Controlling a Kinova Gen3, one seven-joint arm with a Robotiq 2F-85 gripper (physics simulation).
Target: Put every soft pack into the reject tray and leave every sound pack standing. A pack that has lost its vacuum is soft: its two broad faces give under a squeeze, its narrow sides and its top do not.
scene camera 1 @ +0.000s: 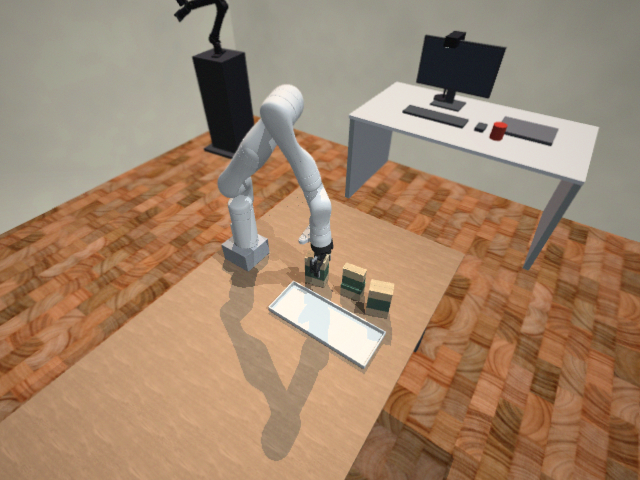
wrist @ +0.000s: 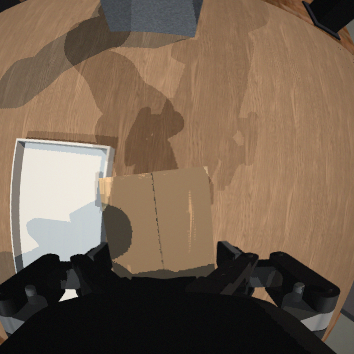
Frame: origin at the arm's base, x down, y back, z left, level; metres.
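Where they show: gripper, fingertip midpoint: (scene camera 1: 322, 268); arm's base, origin of the base link: (scene camera 1: 247, 241).
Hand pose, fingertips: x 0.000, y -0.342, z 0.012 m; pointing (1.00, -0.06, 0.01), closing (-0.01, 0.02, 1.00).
Note:
Things, the pixels of their top centre, and the offset from my fingertips.
- left pack, middle of its top: (wrist: 160, 256) (scene camera 1: 316, 255) dx -0.058, dy +0.024, dz -0.002 m
- middle pack, middle of its top: (scene camera 1: 353, 276) dx -0.018, dy -0.126, dz +0.002 m
- white reject tray, middle of its top: (wrist: 51, 286) (scene camera 1: 325, 318) dx +0.061, dy -0.093, dz -0.160 m
Three tan-topped packs with dark green sides stand upright in a row behind the tray in the scene view: the left pack (scene camera 1: 309, 275) (wrist: 180, 215), the middle pack (scene camera 1: 353, 279) and the right pack (scene camera 1: 380, 297). My gripper (scene camera 1: 316, 268) (wrist: 164, 254) is open and lowered over the left pack, one finger on its tray side and one on its far side, along the two broad faces. In the wrist view there is a gap on the right; the fingertips' contact with the pack is hard to tell. The white reject tray (scene camera 1: 351, 338) (wrist: 55, 185) holds no pack.
The grey robot base (scene camera 1: 245, 252) (wrist: 152, 17) stands behind the left pack's end of the row. A white desk (scene camera 1: 392, 118) with a monitor (scene camera 1: 460, 66) and a red cup (scene camera 1: 498, 131) stands at the back right, away from the packs. A black pedestal (scene camera 1: 224, 98) is at the back left.

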